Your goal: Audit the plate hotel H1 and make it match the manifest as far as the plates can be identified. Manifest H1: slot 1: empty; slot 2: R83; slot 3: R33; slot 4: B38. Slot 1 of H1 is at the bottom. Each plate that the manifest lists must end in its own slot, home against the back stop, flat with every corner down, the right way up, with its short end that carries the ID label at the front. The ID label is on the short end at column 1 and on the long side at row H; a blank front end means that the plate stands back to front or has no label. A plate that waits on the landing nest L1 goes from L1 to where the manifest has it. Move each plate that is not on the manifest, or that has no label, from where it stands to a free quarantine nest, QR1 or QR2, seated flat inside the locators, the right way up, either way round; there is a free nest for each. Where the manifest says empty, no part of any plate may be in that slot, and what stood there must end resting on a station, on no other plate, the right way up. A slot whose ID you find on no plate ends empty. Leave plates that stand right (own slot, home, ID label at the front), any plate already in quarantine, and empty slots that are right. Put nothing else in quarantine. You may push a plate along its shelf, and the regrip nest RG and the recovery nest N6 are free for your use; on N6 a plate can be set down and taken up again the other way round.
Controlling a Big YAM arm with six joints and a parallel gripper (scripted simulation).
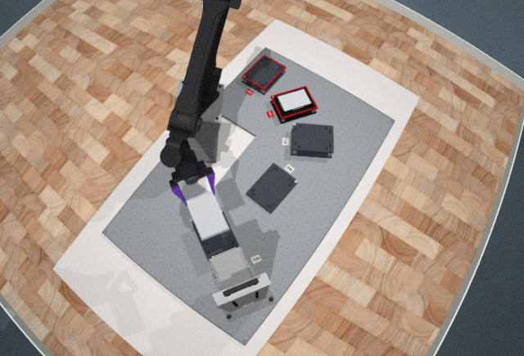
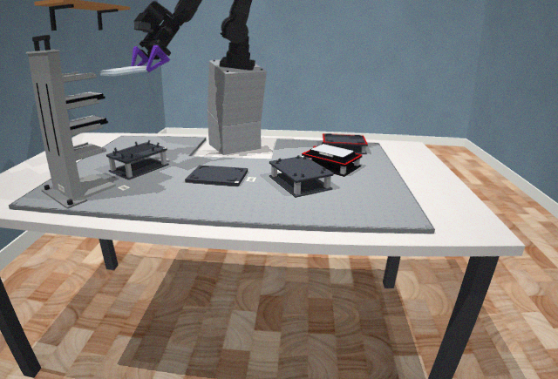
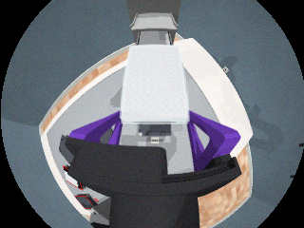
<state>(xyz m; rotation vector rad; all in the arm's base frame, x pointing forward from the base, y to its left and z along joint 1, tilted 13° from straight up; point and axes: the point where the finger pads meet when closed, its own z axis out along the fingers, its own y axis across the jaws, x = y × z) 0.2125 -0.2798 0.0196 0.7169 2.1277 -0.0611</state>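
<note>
Now: the white plate 50 mm ahead of my hand and 30 mm to the right of it. The rest, counted from my hand: plate hotel H1 (260 mm ahead, 160 mm to the right, 120 mm below); regrip nest RG (270 mm below, 40 mm ahead, 20 mm to the right); flat pad N6 (320 mm below, 260 mm to the left, 90 mm ahead).
</note>
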